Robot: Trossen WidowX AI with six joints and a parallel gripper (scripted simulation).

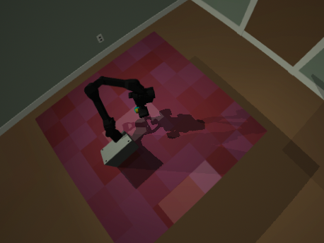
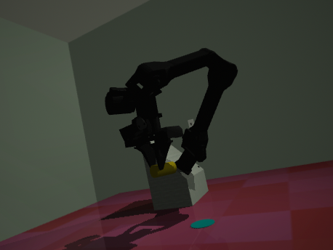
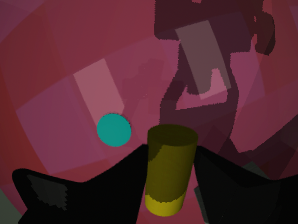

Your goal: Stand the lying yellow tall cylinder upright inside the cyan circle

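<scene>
Now: gripper tip 150 mm above the cyan circle and 90 mm to the right of it. The rest, counted from my gripper tip: yellow tall cylinder 20 mm behind, 10 mm to the left.
</scene>
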